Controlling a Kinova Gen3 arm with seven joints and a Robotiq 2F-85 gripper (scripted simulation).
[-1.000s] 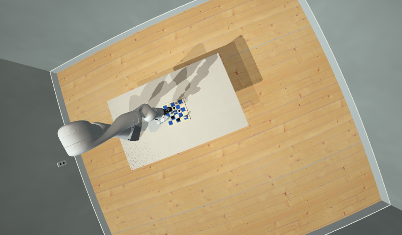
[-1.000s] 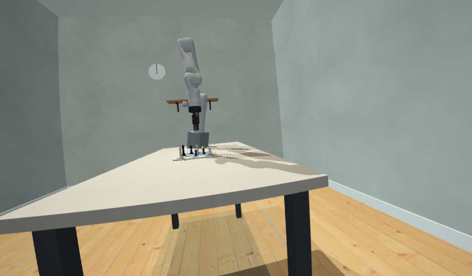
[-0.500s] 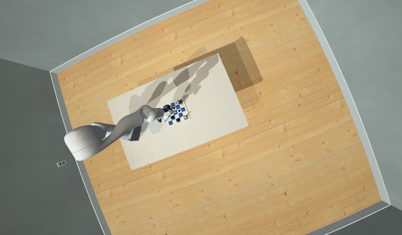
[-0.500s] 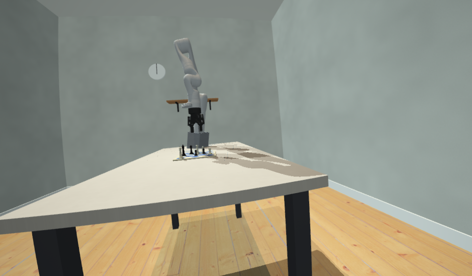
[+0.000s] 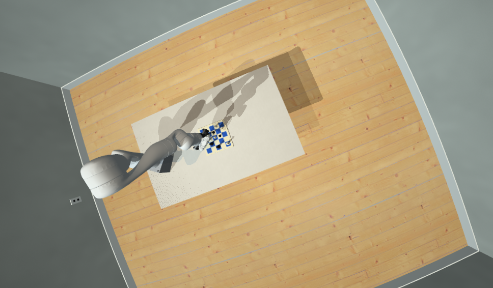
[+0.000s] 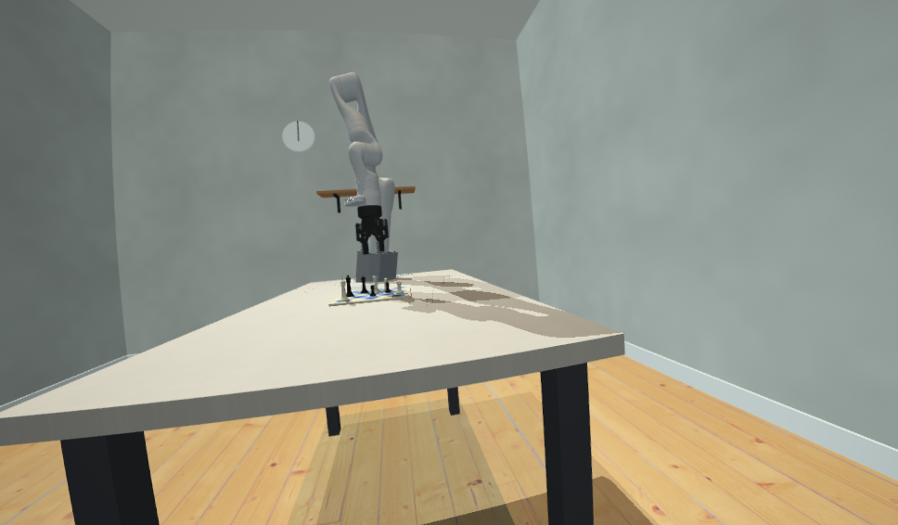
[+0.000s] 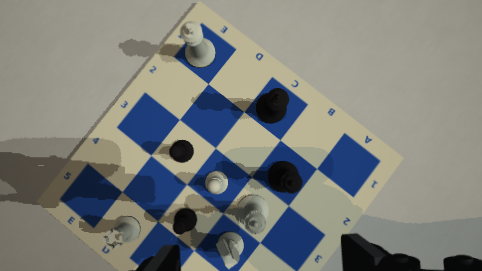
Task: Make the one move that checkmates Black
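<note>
The white pawn is 120 mm below my hand and 40 mm ahead of it. The rest, counted from my hand: cream chessboard: 130 mm below, 40 mm ahead, 10 mm to the right; then white king: 110 mm ahead, 100 mm below, 90 mm to the right; then black king: 100 mm below, 80 mm to the right, 30 mm ahead.
</note>
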